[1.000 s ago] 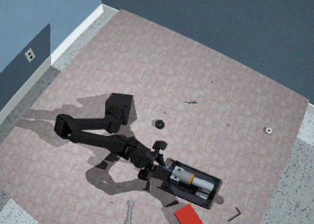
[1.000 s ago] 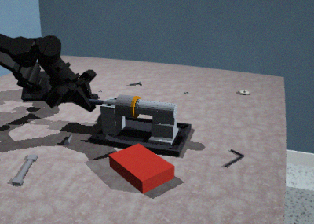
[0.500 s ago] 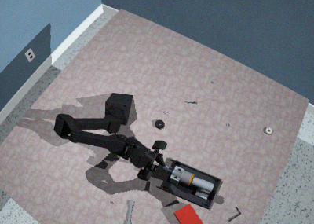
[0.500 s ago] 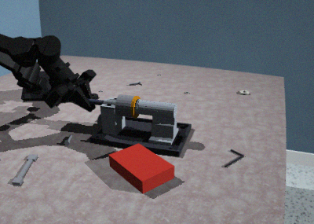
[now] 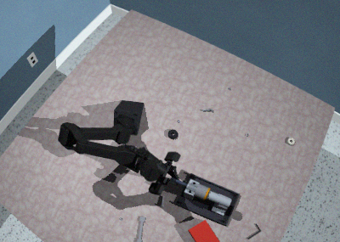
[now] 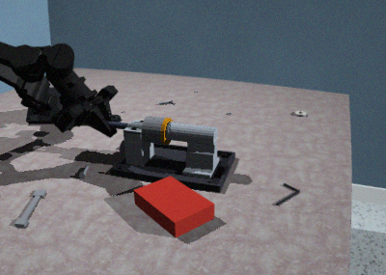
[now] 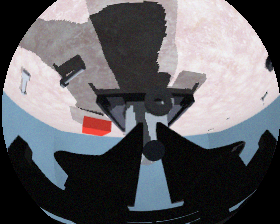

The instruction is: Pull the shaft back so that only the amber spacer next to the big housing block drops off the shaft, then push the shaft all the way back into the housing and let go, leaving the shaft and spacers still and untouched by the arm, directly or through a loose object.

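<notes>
Now: the dark shaft 90 mm ahead of my hand and 10 mm to the right of it. The rest, counted from my hand: black disc (220 mm to the left, 80 mm below, 70 mm behind); grey spacer (130 mm ahead, 20 mm to the right); amber spacer (150 mm ahead, 20 mm to the right).
</notes>
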